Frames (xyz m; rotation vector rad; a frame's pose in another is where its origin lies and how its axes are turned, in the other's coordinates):
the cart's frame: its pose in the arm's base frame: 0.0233 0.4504 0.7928 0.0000 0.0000 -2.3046
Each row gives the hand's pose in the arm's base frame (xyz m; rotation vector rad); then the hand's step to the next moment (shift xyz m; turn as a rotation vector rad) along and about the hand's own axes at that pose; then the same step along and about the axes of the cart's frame.
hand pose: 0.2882 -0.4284 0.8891 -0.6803 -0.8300 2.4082
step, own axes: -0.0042 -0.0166 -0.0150 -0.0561 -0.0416 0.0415
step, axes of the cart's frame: -0.0226 0.0024 0.0019 -0.0035 0.0365 0.0725
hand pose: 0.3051 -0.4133 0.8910 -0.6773 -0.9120 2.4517
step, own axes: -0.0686 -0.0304 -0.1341 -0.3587 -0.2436 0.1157
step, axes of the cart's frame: -0.1276 0.0709 -0.0481 -0.1184 0.2565 0.3487
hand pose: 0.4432 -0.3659 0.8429 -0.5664 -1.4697 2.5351
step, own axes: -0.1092 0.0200 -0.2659 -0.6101 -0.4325 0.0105
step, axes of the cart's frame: -0.2634 0.0409 -0.1093 -0.3680 0.3843 0.5256
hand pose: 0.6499 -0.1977 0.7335 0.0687 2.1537 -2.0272
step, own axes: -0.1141 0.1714 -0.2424 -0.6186 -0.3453 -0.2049
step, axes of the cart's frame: -0.2720 -0.0908 -0.1375 -0.5322 0.2368 0.4523
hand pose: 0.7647 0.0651 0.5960 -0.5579 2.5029 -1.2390
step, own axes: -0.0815 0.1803 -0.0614 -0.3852 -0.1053 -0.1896
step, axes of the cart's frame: -0.1391 -0.1147 -0.1020 -0.3754 0.0414 0.2297
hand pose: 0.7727 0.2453 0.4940 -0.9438 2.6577 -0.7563
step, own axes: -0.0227 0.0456 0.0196 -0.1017 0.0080 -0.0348
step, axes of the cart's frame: -0.0279 -0.0242 -0.0402 -0.1034 -0.0107 0.0286
